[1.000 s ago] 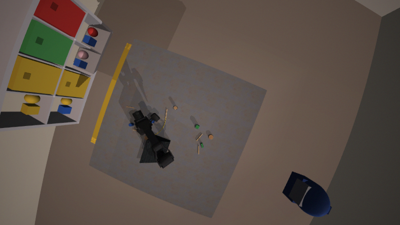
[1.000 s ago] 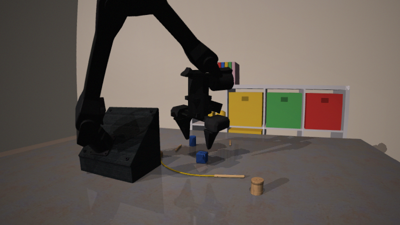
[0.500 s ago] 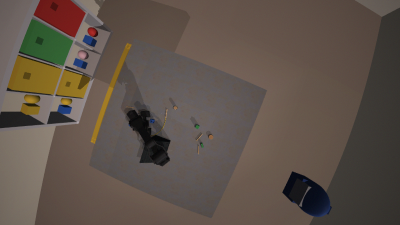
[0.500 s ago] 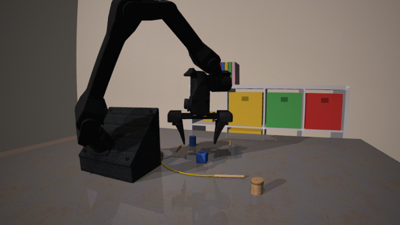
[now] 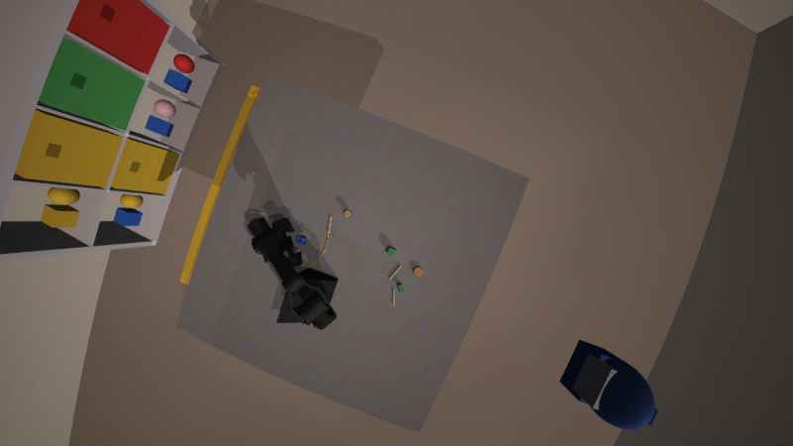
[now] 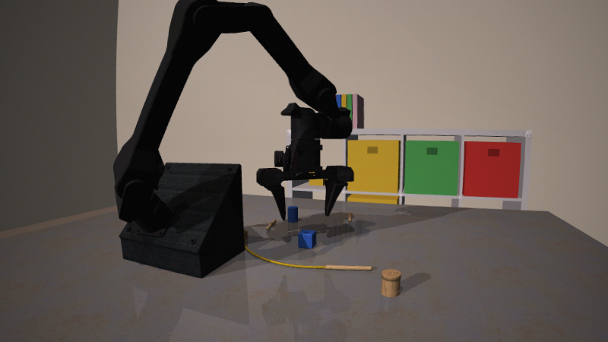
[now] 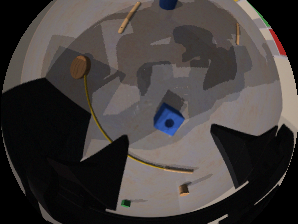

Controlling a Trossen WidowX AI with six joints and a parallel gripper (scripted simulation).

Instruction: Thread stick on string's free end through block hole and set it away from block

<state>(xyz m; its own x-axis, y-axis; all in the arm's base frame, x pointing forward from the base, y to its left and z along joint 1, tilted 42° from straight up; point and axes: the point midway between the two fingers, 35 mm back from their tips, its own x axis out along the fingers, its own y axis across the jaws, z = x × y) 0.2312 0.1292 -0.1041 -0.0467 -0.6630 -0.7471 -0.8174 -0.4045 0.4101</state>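
Now: the blue block 4 cm below my gripper tip. Also, from my gripper tip: blue cylinder (17 cm to the left, 9 cm behind, 4 cm below); wooden cylinder (17 cm to the right, 17 cm ahead, 4 cm below).
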